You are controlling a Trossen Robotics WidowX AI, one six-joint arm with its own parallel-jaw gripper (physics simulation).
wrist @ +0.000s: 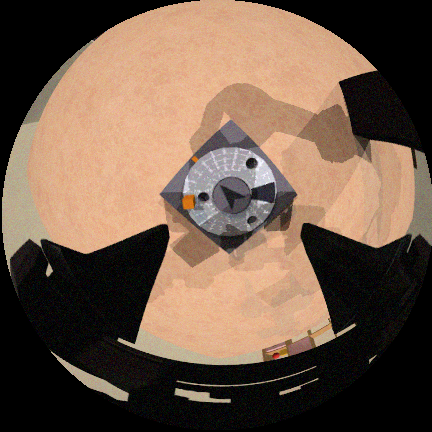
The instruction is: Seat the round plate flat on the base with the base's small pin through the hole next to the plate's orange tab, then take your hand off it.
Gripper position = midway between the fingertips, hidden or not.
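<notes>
A round plate [223,162] is visible to me, and so is my gripper [237,230]. I can also see a dark round hub [230,194], together with a dark square base [229,134].
</notes>
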